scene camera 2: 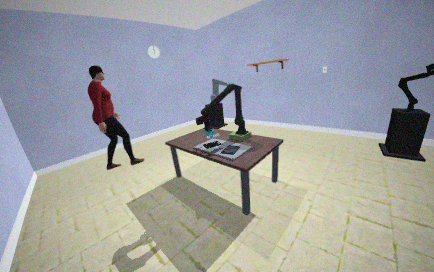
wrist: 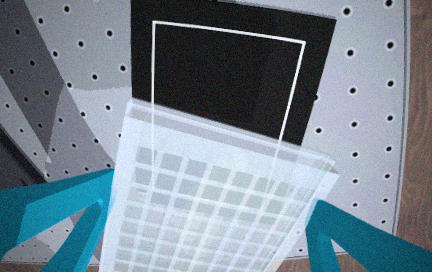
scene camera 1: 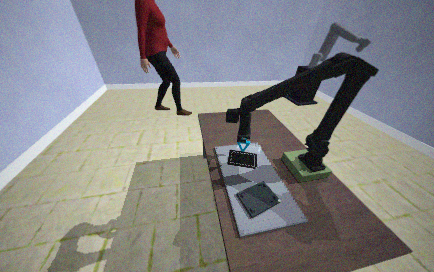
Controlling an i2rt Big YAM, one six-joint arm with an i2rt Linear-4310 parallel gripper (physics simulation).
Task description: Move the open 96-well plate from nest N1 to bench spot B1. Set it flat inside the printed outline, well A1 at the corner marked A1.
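Frame: origin at the arm's base, x back, y up, z left, level; centimetres.
Seen in the pictures: gripper, fingertip midpoint: (scene camera 2: 210, 136) (wrist: 213, 197) (scene camera 1: 243, 146); arm's base, origin of the base link: (scene camera 2: 242, 132) (scene camera 1: 310, 162).
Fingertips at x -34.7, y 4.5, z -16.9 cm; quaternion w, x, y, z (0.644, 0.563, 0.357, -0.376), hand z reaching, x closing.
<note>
Pixels of each thing's top centre, then the offset from my fingertips to it. "spot": a spot on its surface instead. Level surfaces: height alone.
- clear 96-well plate, middle of its top: (scene camera 1: 249, 145) (scene camera 2: 212, 134) dy +2.4, dx +2.6, dz +1.9 cm
- plate's A1 label, surface spot: (wrist: 141, 195) spot: dy +1.0, dx -1.4, dz +2.4 cm
- black B1 pad, surface spot: (wrist: 224, 73) spot: dy -8.3, dx -3.2, dz -0.6 cm
- dark nest N1, middle of its top: (scene camera 1: 258, 196) (scene camera 2: 230, 148) dy -6.7, dx -3.1, dz +26.8 cm
- brown table, its level: dy -9.8 cm
The clear 96-well plate (wrist: 216, 181) (scene camera 1: 255, 148) (scene camera 2: 215, 135) is held between my teal fingers, tilted a little above the far end of the grey perforated board (scene camera 1: 270, 222) (wrist: 357, 102). My gripper (wrist: 213, 197) (scene camera 1: 243, 145) (scene camera 2: 208, 133) is shut on its long sides. The plate's A1 label (wrist: 141, 195) shows at its left side in the wrist view. The black B1 pad (scene camera 1: 242, 158) (scene camera 2: 212, 144) (wrist: 224, 73) with its white printed outline (wrist: 228, 31) lies just ahead of the plate, partly under its front edge. The dark nest N1 (scene camera 1: 258, 198) (scene camera 2: 230, 149) stands empty nearer the front.
The board lies on a brown table (scene camera 1: 328, 234) (scene camera 2: 258, 157). My green base (scene camera 1: 293, 167) (scene camera 2: 239, 135) stands to the right. A person in red (scene camera 1: 158, 55) (scene camera 2: 104, 117) walks on the floor beyond the table. A grey second arm (scene camera 1: 340, 35) stands at the back.
</note>
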